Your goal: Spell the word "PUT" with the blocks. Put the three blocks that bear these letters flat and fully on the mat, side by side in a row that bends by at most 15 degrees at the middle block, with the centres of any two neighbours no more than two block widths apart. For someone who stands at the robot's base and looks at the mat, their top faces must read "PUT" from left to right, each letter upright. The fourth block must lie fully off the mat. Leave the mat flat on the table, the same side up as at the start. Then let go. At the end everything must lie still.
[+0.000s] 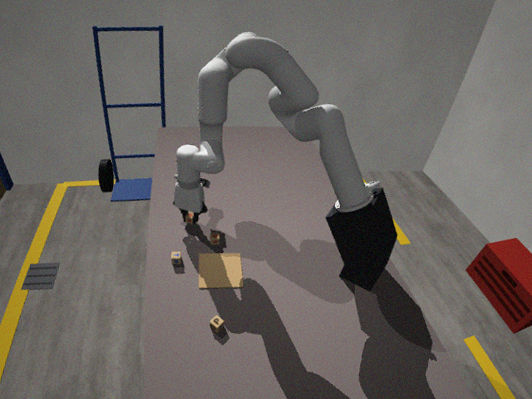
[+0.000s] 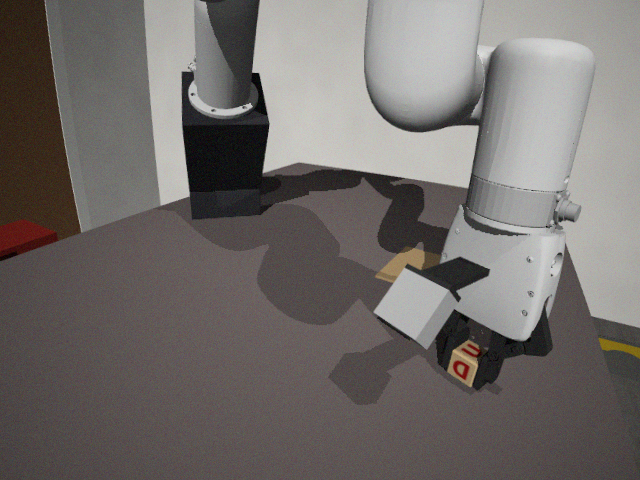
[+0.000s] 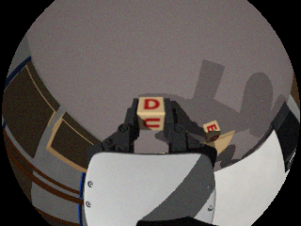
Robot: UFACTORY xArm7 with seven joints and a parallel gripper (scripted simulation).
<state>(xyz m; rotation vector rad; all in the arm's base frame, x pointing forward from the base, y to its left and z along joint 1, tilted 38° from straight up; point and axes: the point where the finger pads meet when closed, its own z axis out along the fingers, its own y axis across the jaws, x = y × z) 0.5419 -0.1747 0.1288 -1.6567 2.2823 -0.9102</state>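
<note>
Right now my hand is 9 cm past the tan mat, 23 cm to the right of it and 3 cm above it.
</note>
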